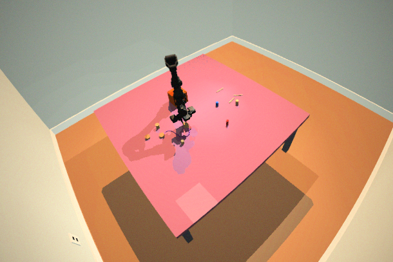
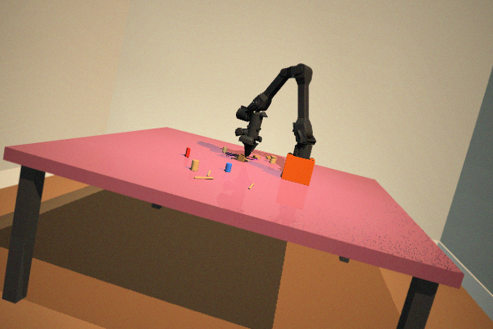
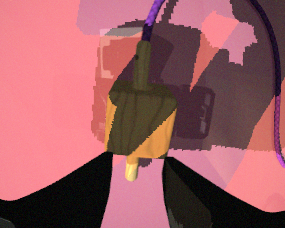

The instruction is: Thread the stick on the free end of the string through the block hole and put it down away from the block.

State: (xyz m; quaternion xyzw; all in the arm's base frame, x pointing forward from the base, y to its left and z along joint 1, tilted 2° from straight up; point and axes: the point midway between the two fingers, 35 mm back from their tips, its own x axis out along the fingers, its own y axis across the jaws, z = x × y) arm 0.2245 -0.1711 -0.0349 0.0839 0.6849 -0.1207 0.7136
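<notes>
Right now my gripper tip is 2 cm short of the wooden block and 1 cm above it. Also, from my gripper tip: round wooden button: 6 cm behind, 18 cm to the right, 2 cm below; thin wooden stick: 3 cm ahead, 1 cm to the right, 1 cm below; red peg: 25 cm ahead, 20 cm to the left, 1 cm below.
</notes>
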